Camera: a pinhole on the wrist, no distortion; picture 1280 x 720 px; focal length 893.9 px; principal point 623.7 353.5 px. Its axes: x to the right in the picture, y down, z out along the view. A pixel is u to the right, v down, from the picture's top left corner.
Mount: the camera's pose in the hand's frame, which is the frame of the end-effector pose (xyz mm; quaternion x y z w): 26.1 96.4 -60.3 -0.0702 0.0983 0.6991 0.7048
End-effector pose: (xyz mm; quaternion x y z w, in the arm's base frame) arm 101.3 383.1 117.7 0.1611 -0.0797 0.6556 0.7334
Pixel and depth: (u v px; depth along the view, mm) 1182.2 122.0 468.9
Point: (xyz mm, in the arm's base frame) -331.2 473.7 537.4
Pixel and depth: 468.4 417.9 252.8
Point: 9.8 343.1 322.1
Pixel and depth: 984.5 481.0 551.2
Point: -300.6 249.9 564.2
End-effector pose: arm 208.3 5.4 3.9 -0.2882 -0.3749 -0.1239 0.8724
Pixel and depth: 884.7 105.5 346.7
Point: 276.5 374.8 127.5
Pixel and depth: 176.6 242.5 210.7
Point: 170.7 140.5 122.9
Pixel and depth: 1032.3 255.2 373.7
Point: 264.9 441.8 64.4
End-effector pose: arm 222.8 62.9 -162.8 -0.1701 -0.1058 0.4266 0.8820
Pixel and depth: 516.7 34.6 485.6
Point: 108.9 411.2 171.4
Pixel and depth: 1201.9 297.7 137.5
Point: 76.3 230.1 -197.5
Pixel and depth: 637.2 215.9 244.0
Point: 97.5 248.3 -60.8
